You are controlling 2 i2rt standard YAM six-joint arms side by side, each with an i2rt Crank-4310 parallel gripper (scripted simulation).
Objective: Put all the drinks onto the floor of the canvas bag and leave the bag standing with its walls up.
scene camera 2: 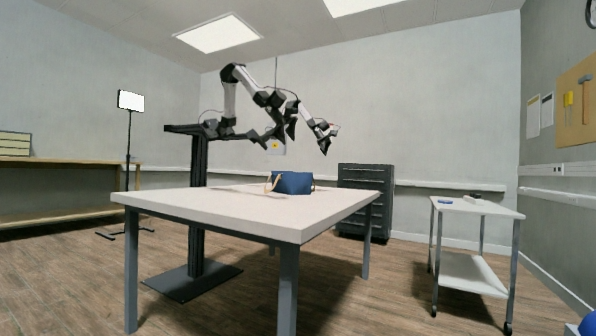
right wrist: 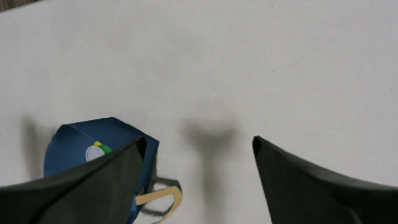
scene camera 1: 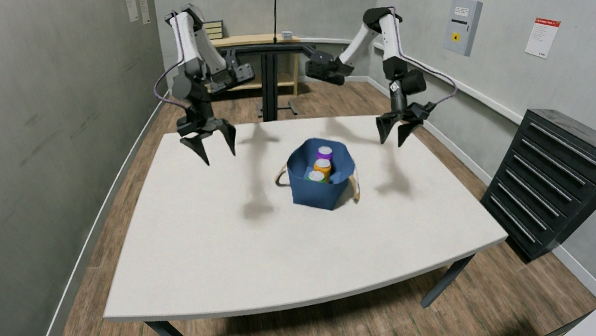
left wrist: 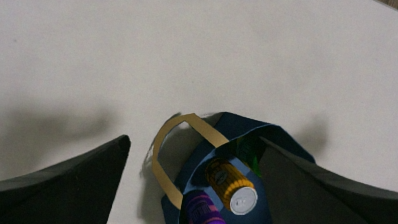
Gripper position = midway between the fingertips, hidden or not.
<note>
In view: my left gripper (scene camera 1: pixel 391 146), my right gripper (scene camera 1: pixel 221 161) and a blue canvas bag (scene camera 1: pixel 305 192).
The blue canvas bag is seen too in scene camera 2 (scene camera 2: pixel 288 182). My left gripper shows as well in the left wrist view (left wrist: pixel 193 138). My right gripper is seen too in the right wrist view (right wrist: pixel 199 138).
</note>
